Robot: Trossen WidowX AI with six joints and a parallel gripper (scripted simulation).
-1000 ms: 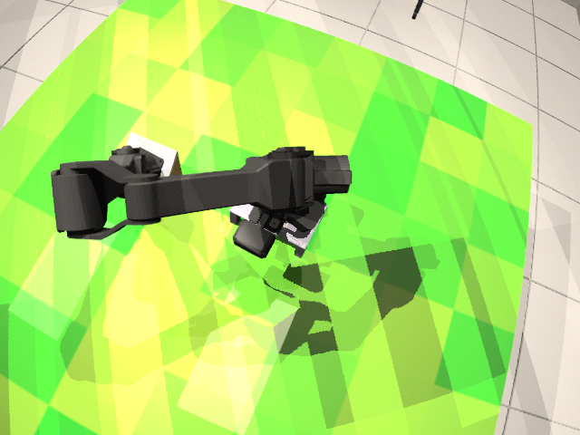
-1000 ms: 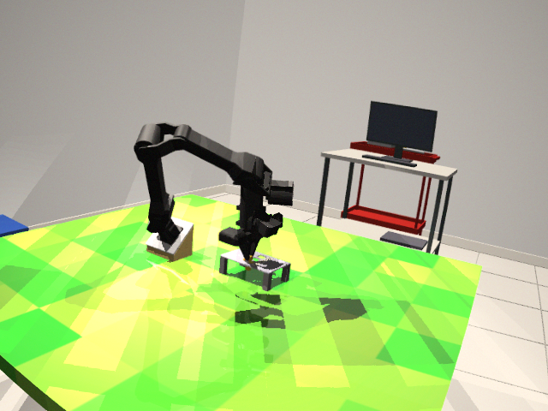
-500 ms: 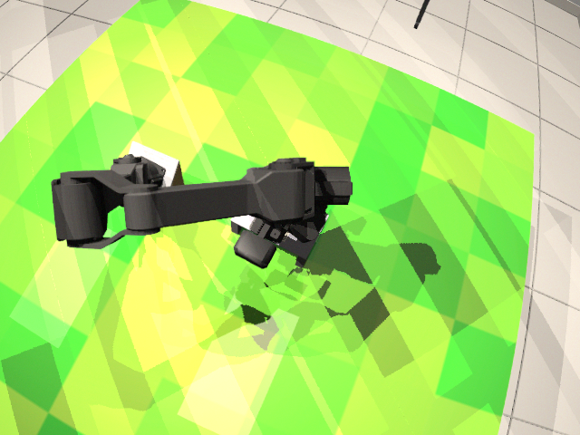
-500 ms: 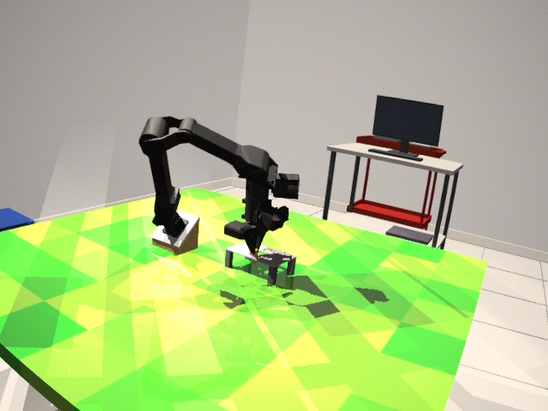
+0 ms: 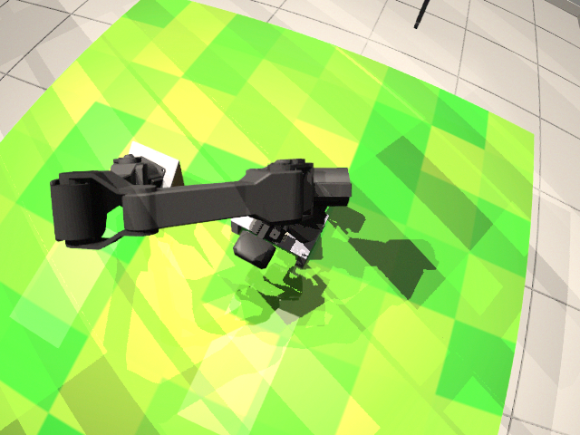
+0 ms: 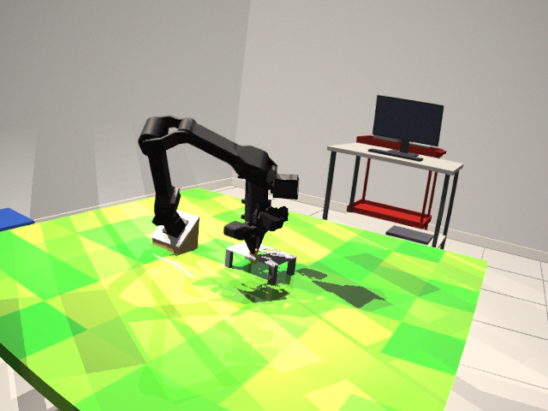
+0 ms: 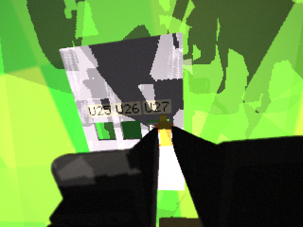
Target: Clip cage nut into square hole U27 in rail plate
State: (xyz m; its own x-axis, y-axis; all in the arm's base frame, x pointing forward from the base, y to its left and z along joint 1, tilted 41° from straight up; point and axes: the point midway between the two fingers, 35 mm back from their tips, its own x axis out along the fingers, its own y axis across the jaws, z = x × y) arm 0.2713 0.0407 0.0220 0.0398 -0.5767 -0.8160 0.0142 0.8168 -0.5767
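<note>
Right now my gripper tip is 1 cm above the cage nut.
</note>
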